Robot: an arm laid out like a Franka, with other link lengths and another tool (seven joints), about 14 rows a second.
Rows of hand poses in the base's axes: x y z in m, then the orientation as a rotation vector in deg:
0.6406, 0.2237, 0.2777, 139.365, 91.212, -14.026
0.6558, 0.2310, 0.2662, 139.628, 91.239, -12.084
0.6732, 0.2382, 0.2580, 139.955, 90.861, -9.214
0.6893, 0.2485, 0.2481, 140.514, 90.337, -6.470
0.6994, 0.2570, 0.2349, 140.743, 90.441, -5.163
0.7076, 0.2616, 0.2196, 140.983, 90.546, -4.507
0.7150, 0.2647, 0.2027, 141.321, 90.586, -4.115
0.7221, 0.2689, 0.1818, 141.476, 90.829, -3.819
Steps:
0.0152, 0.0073, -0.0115, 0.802, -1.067, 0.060
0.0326, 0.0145, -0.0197, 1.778, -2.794, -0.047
0.0487, 0.0248, -0.0296, 2.848, -4.386, -0.344
0.0588, 0.0333, -0.0428, 3.508, -5.022, -0.286
0.0670, 0.0379, -0.0581, 3.955, -5.271, -0.284
0.0744, 0.0410, -0.0750, 4.350, -5.350, -0.378
0.0815, 0.0452, -0.0959, 4.677, -5.371, -0.296

